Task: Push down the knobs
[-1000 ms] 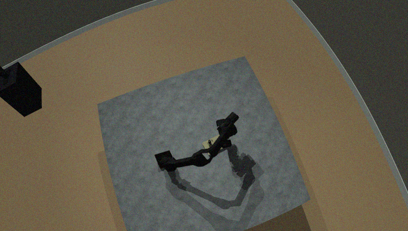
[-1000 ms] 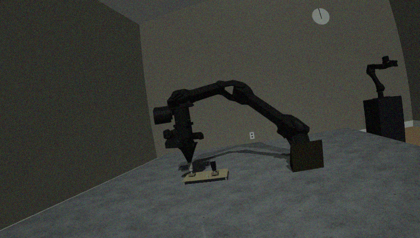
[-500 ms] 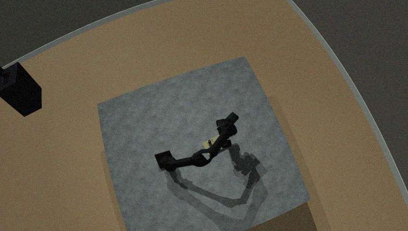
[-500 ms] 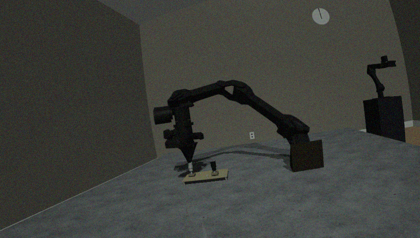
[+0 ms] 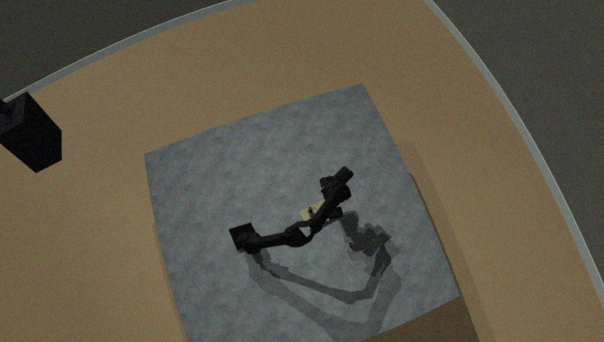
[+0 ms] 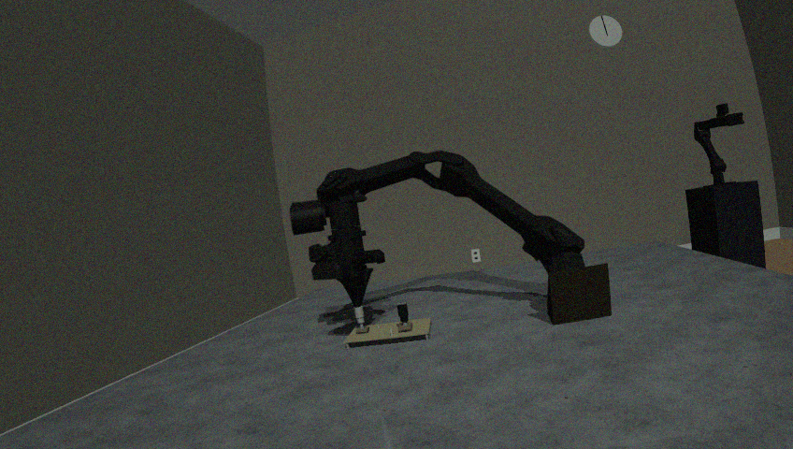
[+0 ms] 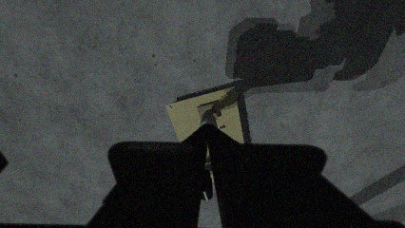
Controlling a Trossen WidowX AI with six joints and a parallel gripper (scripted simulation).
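My gripper tip is now 1 cm above the light grey knob. Also, from my gripper tip: dark knob (9 cm behind, 2 cm to the left, 1 cm below).
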